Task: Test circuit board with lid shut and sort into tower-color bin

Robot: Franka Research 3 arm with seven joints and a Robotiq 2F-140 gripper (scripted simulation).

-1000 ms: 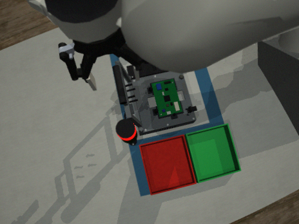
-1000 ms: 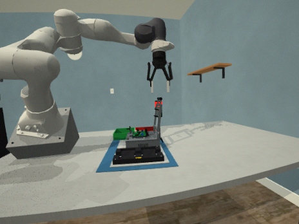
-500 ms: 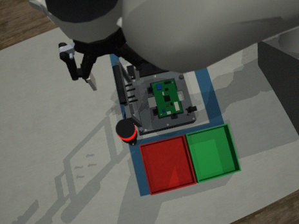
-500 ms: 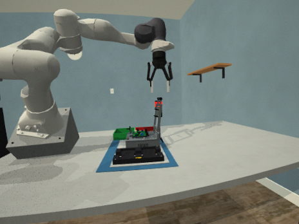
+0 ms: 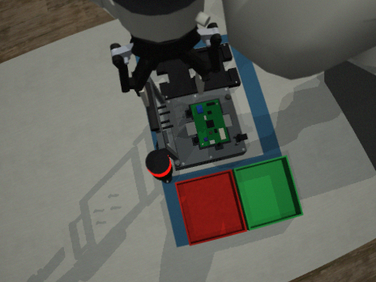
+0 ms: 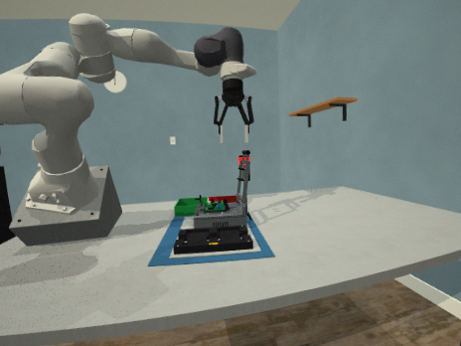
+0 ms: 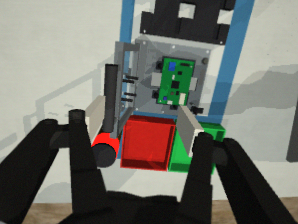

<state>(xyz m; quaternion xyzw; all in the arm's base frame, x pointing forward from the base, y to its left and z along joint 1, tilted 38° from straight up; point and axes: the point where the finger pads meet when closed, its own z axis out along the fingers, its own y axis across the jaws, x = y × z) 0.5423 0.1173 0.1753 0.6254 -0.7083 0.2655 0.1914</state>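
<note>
Right now the green circuit board is 26 cm below my hand, 8 cm behind it and 1 cm to the left of it. Also, from my hand: latch hook (24 cm below, 14 cm behind, 8 cm to the left); then clear lid (15 cm below, 3 cm ahead); then tester plate (26 cm below, 8 cm behind, 2 cm to the left).
</note>
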